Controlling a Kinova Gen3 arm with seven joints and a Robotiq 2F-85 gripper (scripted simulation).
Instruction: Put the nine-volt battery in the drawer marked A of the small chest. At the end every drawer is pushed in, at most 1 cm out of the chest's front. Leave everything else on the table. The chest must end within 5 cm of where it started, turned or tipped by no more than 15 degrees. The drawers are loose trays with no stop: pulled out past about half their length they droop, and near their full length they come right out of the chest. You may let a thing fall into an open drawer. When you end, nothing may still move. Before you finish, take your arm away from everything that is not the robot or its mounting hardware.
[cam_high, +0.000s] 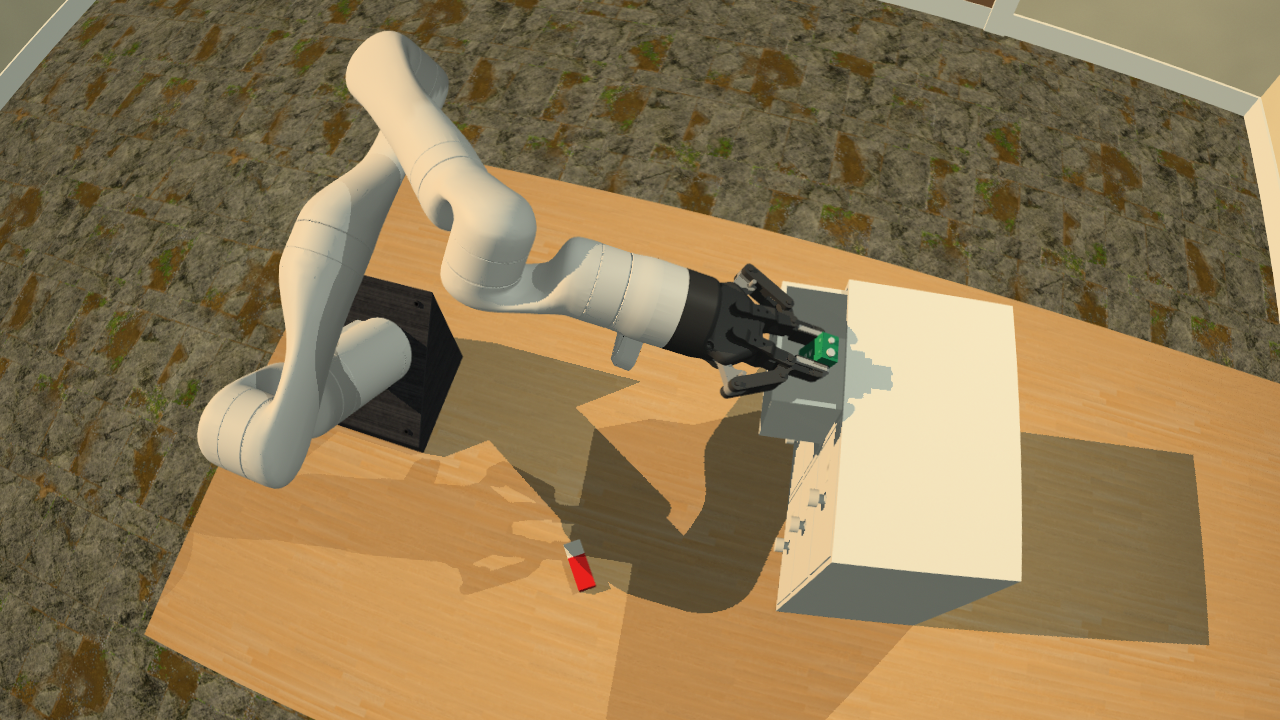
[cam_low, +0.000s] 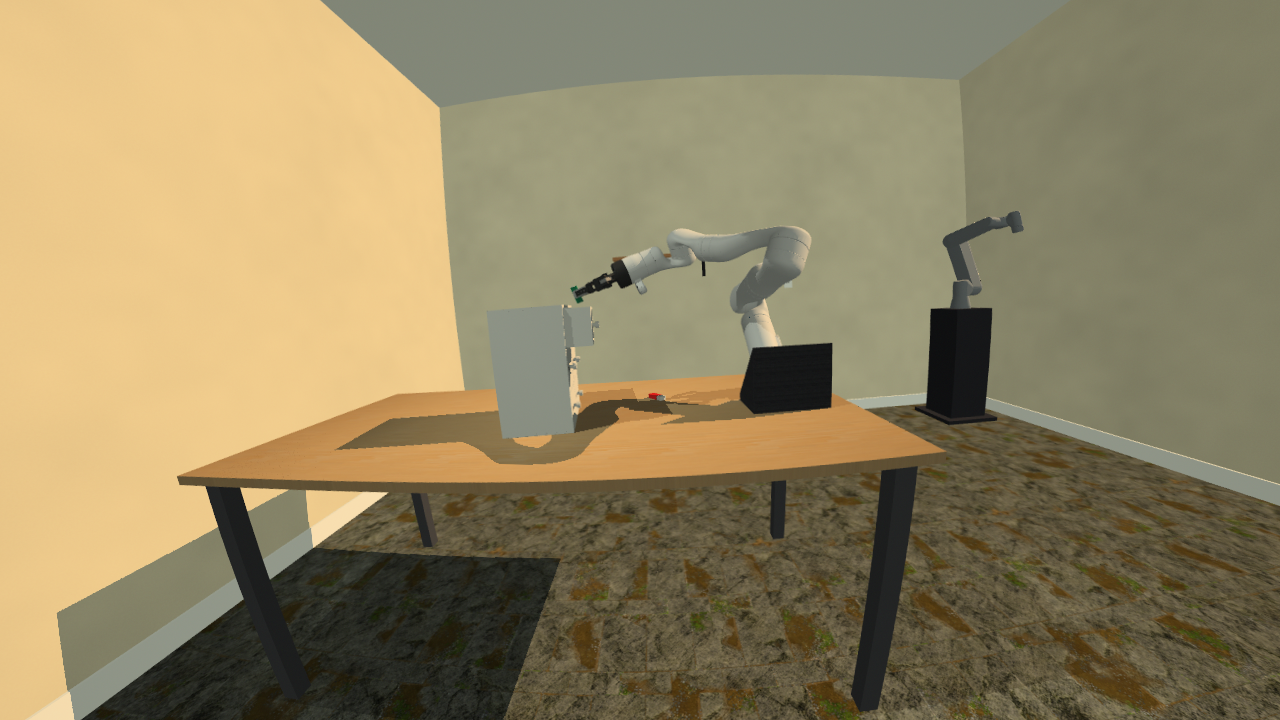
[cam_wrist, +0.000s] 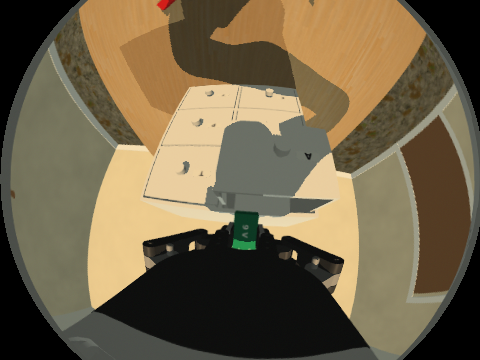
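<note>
Right now my hand is 10 mm short of the green nine-volt battery. From my hand the other things lie so: drawer 50 mm ahead, 40 mm to the left, 110 mm below.
</note>
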